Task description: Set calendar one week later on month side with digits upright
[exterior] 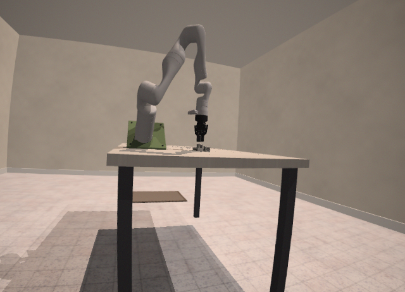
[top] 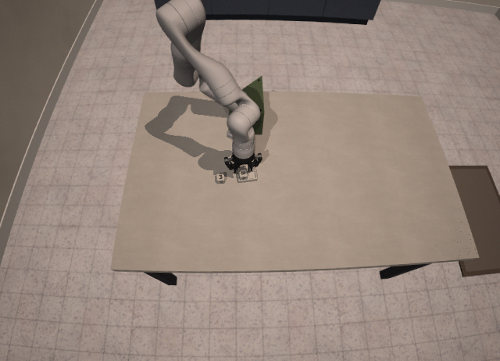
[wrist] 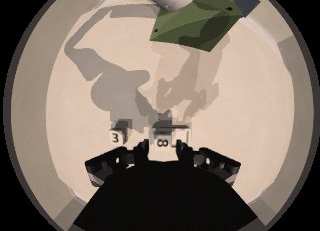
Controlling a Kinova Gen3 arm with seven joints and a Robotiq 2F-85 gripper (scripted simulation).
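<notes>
The white tray is 6 cm below my hand and 2 cm to the left of it.
</notes>
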